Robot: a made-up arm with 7 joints. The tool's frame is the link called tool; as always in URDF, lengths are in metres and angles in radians. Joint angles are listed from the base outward. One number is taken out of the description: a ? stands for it. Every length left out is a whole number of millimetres.
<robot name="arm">
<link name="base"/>
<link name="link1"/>
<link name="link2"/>
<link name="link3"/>
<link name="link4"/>
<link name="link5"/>
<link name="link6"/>
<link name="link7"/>
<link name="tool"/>
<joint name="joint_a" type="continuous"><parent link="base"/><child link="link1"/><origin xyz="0.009 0 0.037" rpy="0 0 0"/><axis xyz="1 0 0"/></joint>
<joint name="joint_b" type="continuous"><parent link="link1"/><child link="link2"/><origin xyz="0 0.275 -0.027" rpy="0 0 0"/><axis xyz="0 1 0"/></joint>
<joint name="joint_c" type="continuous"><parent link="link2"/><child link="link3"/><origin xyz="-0.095 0 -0.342" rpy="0 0 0"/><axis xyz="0 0 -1"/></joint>
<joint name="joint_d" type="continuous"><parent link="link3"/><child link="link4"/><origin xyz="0.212 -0.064 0" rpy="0 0 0"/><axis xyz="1 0 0"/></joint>
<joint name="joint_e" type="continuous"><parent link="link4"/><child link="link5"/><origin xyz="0 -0.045 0.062" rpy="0 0 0"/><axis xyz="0 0 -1"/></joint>
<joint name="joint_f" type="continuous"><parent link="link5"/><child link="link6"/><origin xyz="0.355 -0.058 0" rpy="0 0 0"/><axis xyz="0 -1 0"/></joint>
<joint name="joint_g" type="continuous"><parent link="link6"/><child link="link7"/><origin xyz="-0.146 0 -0.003" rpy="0 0 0"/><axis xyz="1 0 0"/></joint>
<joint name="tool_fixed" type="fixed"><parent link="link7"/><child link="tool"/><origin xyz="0 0.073 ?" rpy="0 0 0"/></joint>
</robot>
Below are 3 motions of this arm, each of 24 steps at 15 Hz.
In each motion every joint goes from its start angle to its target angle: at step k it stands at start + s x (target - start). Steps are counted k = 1, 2, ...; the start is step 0. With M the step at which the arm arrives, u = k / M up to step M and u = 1 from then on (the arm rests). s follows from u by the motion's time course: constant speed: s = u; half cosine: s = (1 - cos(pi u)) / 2; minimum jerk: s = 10 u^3 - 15 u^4 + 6 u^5.
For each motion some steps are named. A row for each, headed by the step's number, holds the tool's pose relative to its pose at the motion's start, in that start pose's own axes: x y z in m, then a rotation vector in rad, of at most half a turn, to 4 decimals.
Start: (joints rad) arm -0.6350 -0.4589 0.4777 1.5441 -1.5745 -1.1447 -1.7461
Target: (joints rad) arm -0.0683 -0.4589 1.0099 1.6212 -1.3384 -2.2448 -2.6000
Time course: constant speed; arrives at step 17
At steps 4, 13, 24:
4: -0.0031 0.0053 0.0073 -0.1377 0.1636 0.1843
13: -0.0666 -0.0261 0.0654 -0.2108 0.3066 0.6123
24: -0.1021 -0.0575 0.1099 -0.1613 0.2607 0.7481

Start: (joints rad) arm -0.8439 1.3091 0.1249 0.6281 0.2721 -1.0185 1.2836
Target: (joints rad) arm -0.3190 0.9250 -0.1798 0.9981 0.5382 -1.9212 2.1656
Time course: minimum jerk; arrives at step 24
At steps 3, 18, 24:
3: 0.0096 0.0004 -0.0031 0.0099 0.0167 -0.0158
18: 0.3212 -0.0705 -0.3947 0.2014 0.3300 -1.2415
24: 0.3255 -0.0796 -0.4532 0.1649 0.2714 -1.3936

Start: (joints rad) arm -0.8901 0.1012 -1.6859 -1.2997 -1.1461 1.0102 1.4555
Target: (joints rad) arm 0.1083 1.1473 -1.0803 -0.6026 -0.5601 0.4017 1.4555
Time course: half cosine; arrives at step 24
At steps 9, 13, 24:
9: -0.0935 0.2830 0.1976 -0.2463 -0.5276 0.2279
13: -0.1929 0.4798 0.2403 -0.2918 -0.9131 0.4909
24: -0.2622 0.6642 0.1821 0.0204 -1.2653 1.0226

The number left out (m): 0.287
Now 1 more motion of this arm.
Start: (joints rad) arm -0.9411 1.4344 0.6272 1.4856 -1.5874 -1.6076 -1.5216
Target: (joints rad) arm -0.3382 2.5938 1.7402 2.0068 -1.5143 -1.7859 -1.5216
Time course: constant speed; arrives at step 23
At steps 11, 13, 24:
11: -0.1478 -0.1730 0.1115 0.3547 0.2276 0.2811
13: -0.1658 -0.2167 0.1242 0.3727 0.2717 0.3574
24: -0.1862 -0.4358 0.1770 0.2160 0.4518 0.7668

